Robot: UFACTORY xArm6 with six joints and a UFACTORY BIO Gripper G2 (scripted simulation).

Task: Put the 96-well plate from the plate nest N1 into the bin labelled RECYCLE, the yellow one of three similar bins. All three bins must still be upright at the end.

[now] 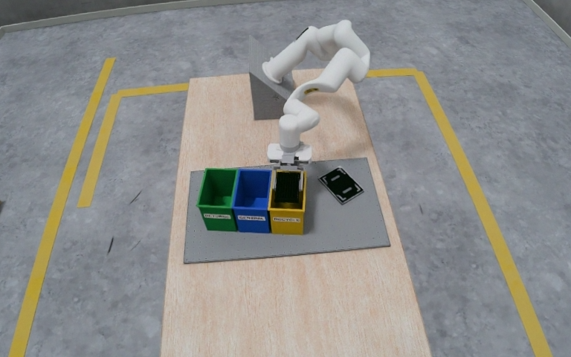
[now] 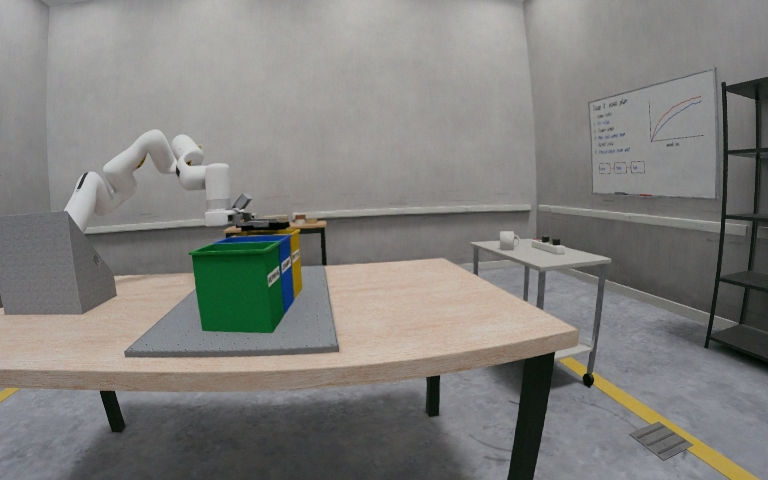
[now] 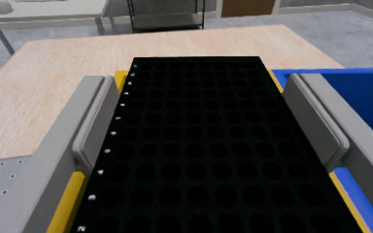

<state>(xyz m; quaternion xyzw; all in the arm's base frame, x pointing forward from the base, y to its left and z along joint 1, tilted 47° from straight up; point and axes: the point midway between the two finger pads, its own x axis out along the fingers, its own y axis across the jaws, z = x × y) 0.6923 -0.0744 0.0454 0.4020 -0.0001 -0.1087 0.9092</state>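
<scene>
Right now my hand is 120 mm above the yellow recycle bin. The rest, counted from my hand: blue bin 30 mm behind, 130 mm to the right, 120 mm below; then black 96-well plate 10 mm below; then green bin 50 mm behind, 250 mm to the right, 120 mm below.
</scene>
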